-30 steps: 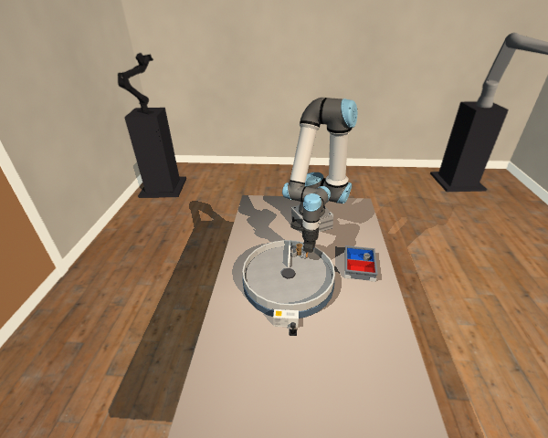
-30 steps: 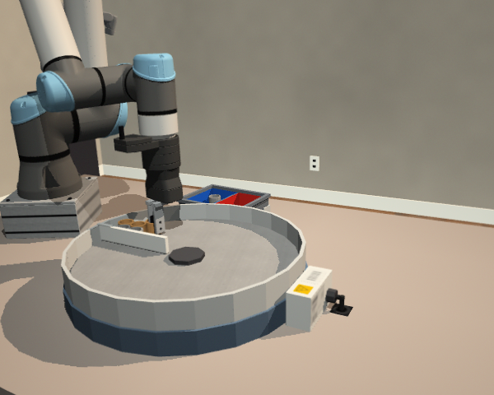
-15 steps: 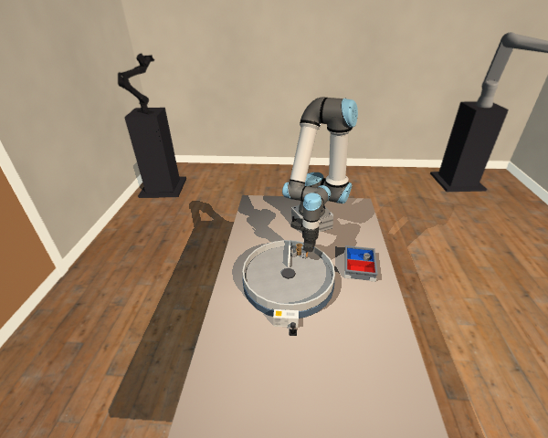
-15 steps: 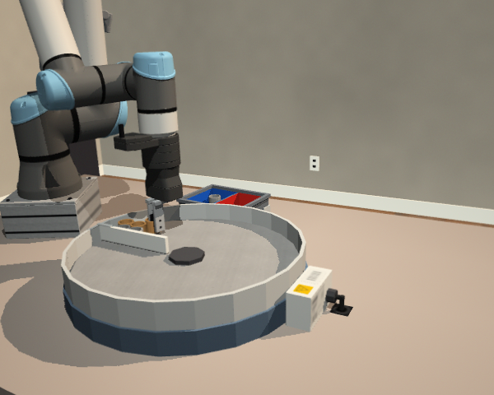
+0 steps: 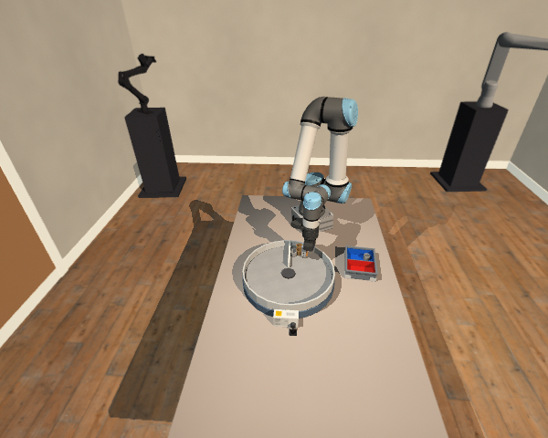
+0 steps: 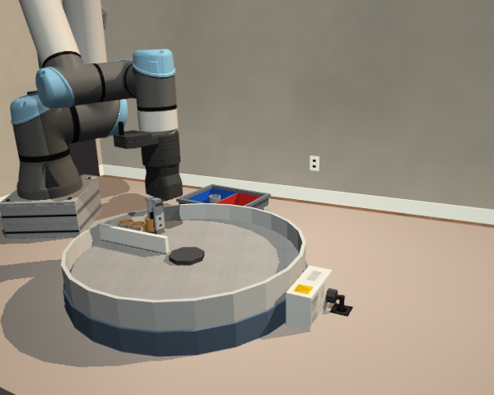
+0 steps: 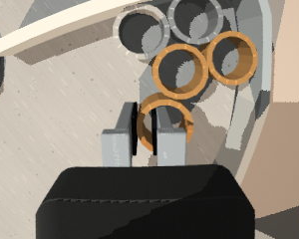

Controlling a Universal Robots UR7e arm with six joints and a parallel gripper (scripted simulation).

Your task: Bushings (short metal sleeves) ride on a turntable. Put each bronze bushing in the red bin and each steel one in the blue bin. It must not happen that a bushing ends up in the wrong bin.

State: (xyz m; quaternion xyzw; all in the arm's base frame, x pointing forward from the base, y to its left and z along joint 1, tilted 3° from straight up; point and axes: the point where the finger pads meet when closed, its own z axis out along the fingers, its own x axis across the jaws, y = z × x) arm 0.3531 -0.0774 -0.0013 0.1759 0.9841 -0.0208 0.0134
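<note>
My hand is 2 cm short of the bin, 28 cm to the right of it and 6 cm above it. Also, from my hand: round turntable (11 cm ahead, 8 cm to the right, 3 cm below).
</note>
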